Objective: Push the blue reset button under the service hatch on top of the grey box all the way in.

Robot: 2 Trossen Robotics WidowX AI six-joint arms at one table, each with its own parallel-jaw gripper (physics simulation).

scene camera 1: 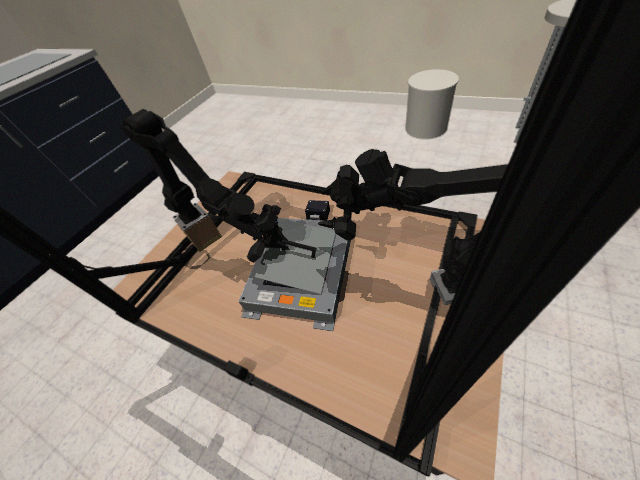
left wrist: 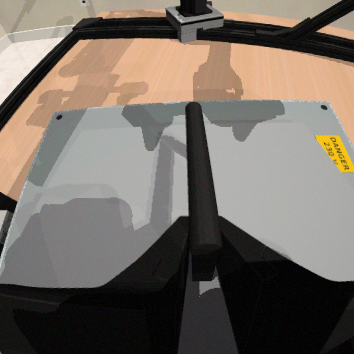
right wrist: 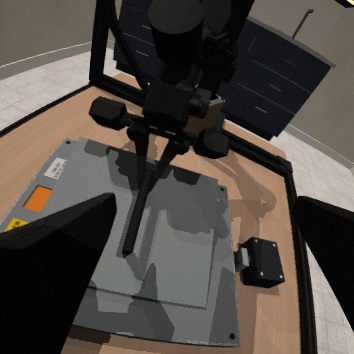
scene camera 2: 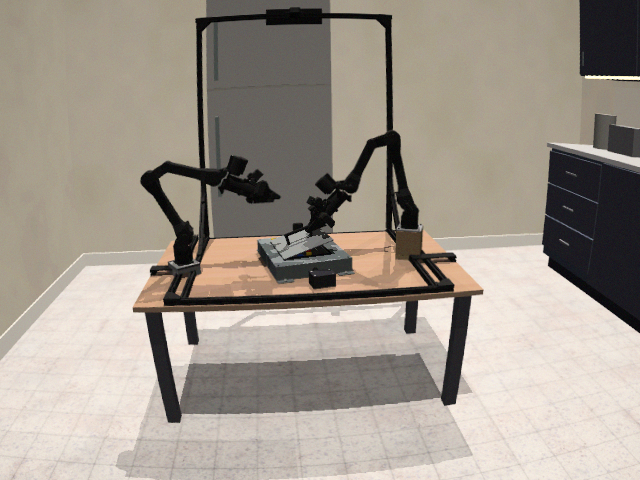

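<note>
The grey box (scene camera 1: 284, 308) (scene camera 2: 310, 268) lies mid-table. Its service hatch (scene camera 1: 297, 272) (scene camera 2: 295, 250) (left wrist: 270, 190) (right wrist: 185, 270) is tilted up, with a dark gap beneath. My left gripper (scene camera 1: 281, 241) (scene camera 2: 310, 229) (left wrist: 199, 223) (right wrist: 143, 189) is shut on the hatch's black bar handle (scene camera 1: 302, 248) (left wrist: 200, 175) (right wrist: 136, 220). In scene camera 2, a small blue patch (scene camera 2: 299, 254) shows under the raised hatch, beside a yellow-orange part (scene camera 2: 309, 253); how far the button is in cannot be told. My right gripper (scene camera 2: 278, 196) (right wrist: 206, 203) is open and empty, above the box.
A small black box (scene camera 1: 316, 208) (scene camera 2: 322, 279) (right wrist: 262, 262) stands close to one end of the grey box. White, orange (scene camera 1: 285, 299) and yellow labels mark its other end. A black frame (scene camera 2: 310, 298) borders the wooden table (scene camera 1: 356, 356), with a post and overhead bar (scene camera 2: 293, 16).
</note>
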